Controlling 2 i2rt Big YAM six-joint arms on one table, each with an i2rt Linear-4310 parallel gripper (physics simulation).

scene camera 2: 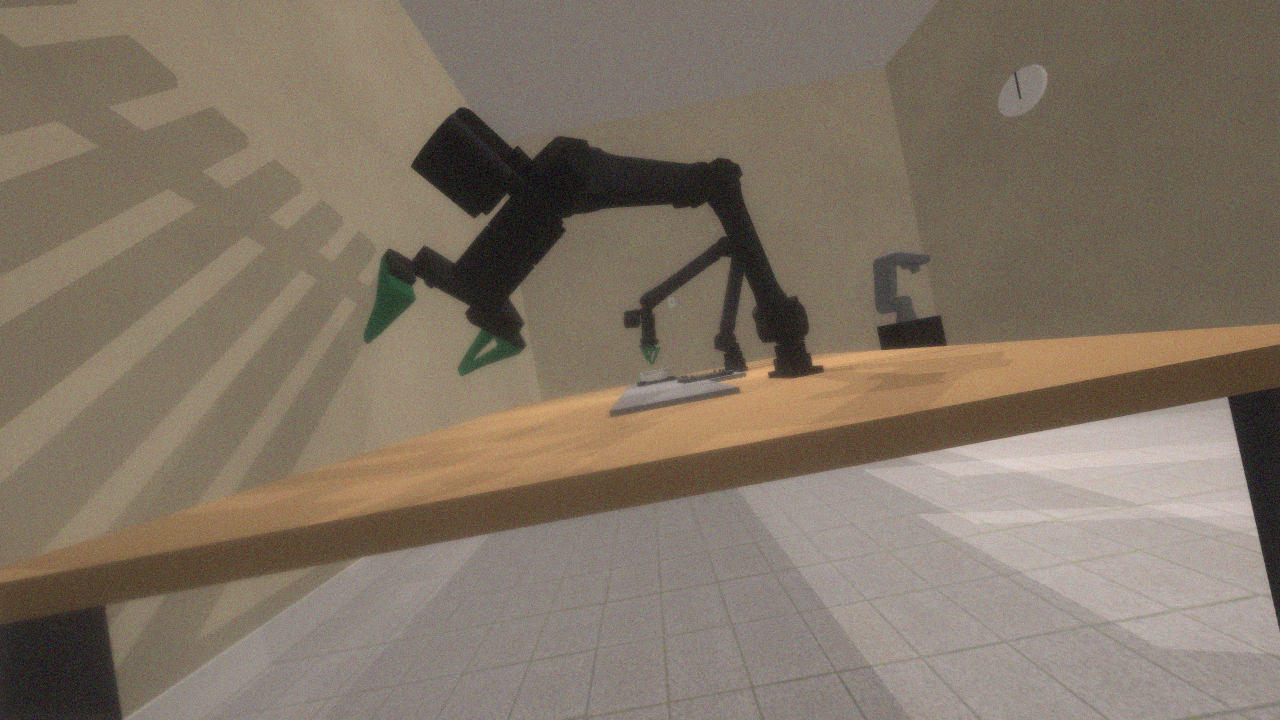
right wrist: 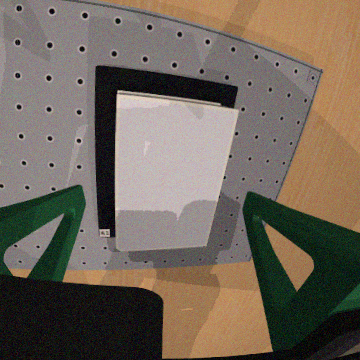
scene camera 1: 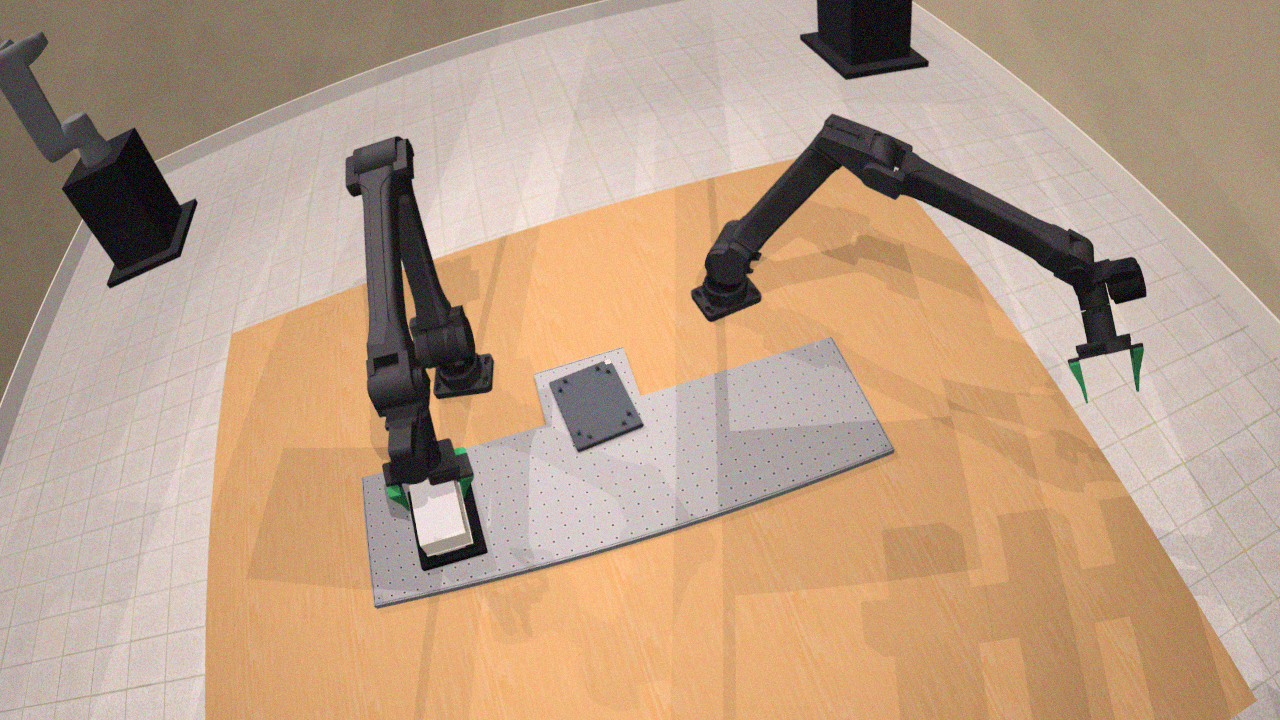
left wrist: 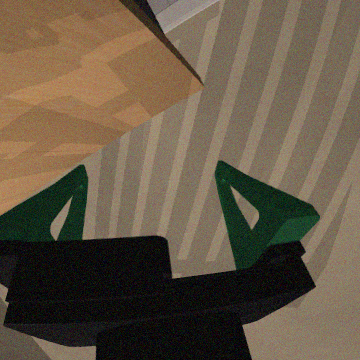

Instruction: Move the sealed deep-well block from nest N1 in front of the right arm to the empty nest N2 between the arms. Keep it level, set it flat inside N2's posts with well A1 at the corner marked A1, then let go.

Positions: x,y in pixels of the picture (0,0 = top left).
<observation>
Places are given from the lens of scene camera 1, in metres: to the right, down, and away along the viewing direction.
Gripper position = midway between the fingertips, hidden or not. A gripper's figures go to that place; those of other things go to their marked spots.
left gripper (scene camera 1: 1112,397): 0.80, 0.06, 1.07
right gripper (scene camera 1: 436,501): -0.33, 0.23, 1.19
</observation>
